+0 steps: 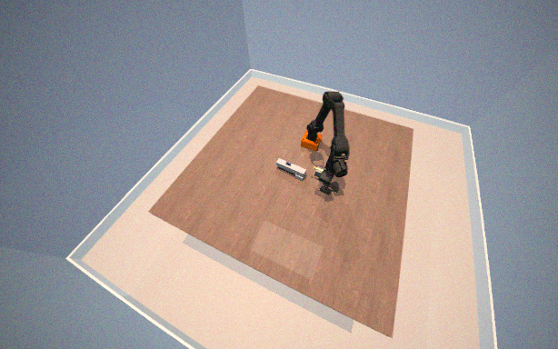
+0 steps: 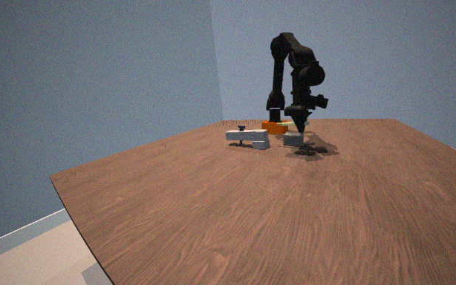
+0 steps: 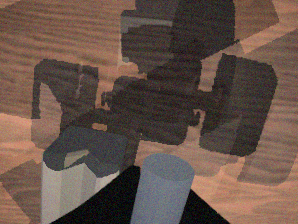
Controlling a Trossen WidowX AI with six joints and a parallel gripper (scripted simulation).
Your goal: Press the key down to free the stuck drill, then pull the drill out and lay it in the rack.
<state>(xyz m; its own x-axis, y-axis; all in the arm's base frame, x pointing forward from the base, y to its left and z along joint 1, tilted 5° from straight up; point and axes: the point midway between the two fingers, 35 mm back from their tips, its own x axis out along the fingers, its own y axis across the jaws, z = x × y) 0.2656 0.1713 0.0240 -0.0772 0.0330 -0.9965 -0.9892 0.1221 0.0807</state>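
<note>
The grey rack lies 4 cm behind my gripper tip, 4 cm to the right of it and 4 cm below it. Also, from my gripper tip: dark blue key (1 cm ahead, 24 cm to the right); then housing (2 cm ahead, 21 cm to the right, 2 cm below); then yellowish drill (4 cm to the right, 3 cm above).
</note>
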